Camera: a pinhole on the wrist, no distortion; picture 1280 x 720 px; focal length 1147.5 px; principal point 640.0 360.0 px. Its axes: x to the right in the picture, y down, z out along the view. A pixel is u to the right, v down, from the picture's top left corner.
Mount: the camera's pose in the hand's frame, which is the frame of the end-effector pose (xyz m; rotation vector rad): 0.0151 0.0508 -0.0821 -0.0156 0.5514 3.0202
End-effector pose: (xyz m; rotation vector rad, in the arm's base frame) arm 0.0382 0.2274 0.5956 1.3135 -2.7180 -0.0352
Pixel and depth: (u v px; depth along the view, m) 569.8 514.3 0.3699
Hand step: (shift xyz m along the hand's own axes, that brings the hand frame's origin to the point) 0.0351 0.1335 0.2820
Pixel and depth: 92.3 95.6 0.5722
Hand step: 0.2986 0.3573 0.4130
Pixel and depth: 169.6 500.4 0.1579
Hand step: 0.0787 0.0841 0.0739
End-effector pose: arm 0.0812 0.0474 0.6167 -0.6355 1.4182 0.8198
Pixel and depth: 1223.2 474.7 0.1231
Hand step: -0.0478 0.0871 0.0360
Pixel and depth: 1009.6 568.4 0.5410
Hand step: -0.1642 0.1622 0.4547
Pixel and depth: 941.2 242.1 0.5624
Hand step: -0.1264 0.3135 0.4203
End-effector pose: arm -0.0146 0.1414 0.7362 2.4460 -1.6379 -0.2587
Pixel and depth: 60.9 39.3 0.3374
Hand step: 0.1927 0.2463 0.2042
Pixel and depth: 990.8 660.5 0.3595
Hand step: -0.1003 0.0975 0.2849
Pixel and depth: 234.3 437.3 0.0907
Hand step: 0.0469 0.0749 0.0056
